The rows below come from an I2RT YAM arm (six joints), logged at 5 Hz.
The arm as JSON. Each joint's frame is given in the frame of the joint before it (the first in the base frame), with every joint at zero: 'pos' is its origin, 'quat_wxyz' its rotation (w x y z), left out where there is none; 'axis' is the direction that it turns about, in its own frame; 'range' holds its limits. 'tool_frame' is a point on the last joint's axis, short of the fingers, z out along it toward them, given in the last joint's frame.
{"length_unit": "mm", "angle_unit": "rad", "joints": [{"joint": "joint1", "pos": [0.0, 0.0, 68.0], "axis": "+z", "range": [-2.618, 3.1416]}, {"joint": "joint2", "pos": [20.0, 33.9, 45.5], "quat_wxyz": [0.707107, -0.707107, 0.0, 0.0], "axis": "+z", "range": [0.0, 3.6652]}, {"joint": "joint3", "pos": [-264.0, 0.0, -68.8], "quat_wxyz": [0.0, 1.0, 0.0, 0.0], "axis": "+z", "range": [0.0, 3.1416]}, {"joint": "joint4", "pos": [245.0, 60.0, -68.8], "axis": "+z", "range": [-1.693, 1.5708]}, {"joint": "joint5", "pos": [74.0, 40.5, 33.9], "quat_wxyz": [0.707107, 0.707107, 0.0, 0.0], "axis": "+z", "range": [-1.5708, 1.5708]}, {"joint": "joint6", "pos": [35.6, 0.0, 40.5], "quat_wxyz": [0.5, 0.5, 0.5, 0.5], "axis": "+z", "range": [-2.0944, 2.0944]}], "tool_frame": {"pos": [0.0, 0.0, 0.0], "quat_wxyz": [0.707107, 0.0, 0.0, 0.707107]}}
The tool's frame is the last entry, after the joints.
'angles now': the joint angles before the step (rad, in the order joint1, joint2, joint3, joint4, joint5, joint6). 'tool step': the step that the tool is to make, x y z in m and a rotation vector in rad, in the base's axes. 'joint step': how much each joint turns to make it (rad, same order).
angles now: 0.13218, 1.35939, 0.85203, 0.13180, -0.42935, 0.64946
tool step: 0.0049, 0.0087, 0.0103, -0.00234, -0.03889, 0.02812
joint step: 0.02552, 0.01393, 0.03907, 0.00919, 0.00034, -0.00917
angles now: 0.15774, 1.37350, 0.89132, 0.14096, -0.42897, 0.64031
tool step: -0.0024, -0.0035, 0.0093, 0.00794, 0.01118, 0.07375
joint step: -0.01916, -0.01402, 0.03351, -0.06929, -0.09049, -0.02598
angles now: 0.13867, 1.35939, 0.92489, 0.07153, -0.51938, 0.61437
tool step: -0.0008, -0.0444, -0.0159, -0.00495, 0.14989, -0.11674
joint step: -0.14721, 0.00530, -0.00186, -0.14770, -0.02933, -0.00990
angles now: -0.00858, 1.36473, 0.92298, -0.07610, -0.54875, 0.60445
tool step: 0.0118, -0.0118, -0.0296, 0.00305, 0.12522, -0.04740
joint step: -0.03615, 0.09214, -0.00091, -0.02861, 0.00961, 0.00693
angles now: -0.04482, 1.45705, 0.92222, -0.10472, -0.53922, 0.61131
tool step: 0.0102, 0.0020, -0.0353, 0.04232, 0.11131, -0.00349
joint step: 0.00601, 0.10494, -0.02122, 0.03458, -0.01647, 0.04113
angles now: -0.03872, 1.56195, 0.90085, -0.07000, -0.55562, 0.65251
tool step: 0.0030, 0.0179, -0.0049, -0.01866, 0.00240, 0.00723
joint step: 0.05959, 0.01842, -0.00368, 0.03204, 0.05156, 0.02409
